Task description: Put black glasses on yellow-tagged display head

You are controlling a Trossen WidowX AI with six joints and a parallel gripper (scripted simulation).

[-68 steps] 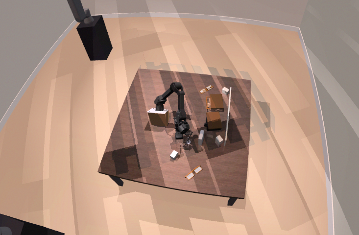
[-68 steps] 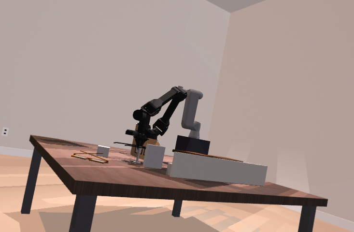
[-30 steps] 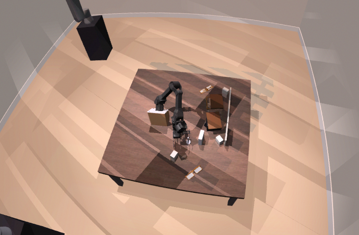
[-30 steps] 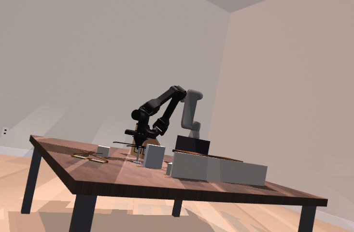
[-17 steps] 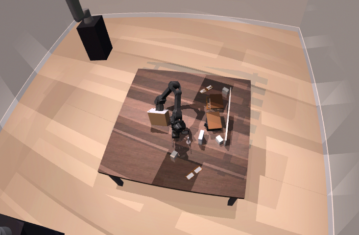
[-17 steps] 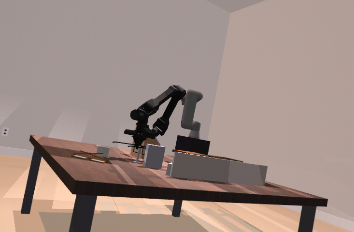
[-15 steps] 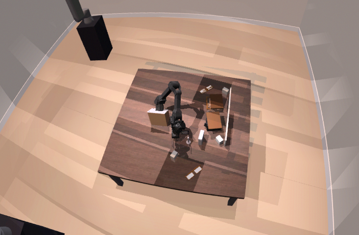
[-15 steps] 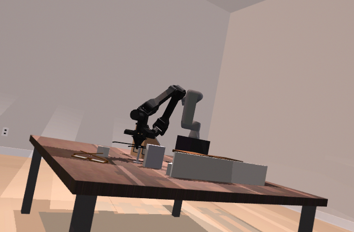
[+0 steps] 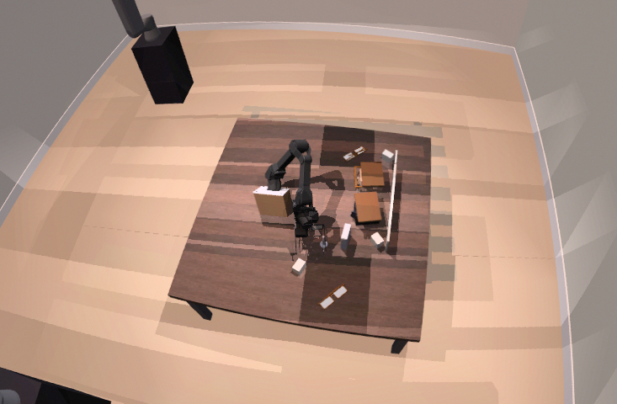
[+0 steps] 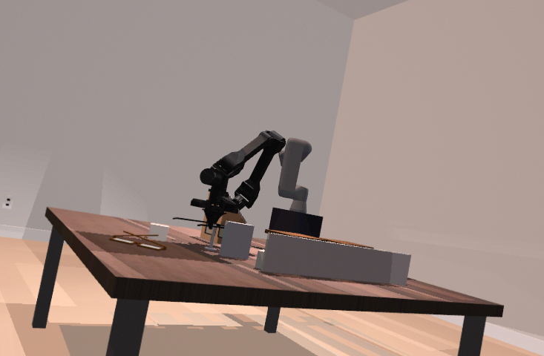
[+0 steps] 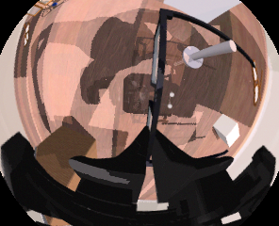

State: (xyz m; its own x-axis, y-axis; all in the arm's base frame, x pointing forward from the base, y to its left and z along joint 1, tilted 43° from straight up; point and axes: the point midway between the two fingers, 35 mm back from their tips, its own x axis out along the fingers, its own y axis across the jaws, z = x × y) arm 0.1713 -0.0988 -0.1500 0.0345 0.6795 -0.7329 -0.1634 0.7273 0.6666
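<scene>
My gripper tip is now 230 mm short of the white block and 30 mm to the left of it. From my gripper tip the other things lie so: small grey peg stand 120 mm ahead, 50 mm to the right, 40 mm below; long white bar 460 mm ahead, 230 mm to the left.
</scene>
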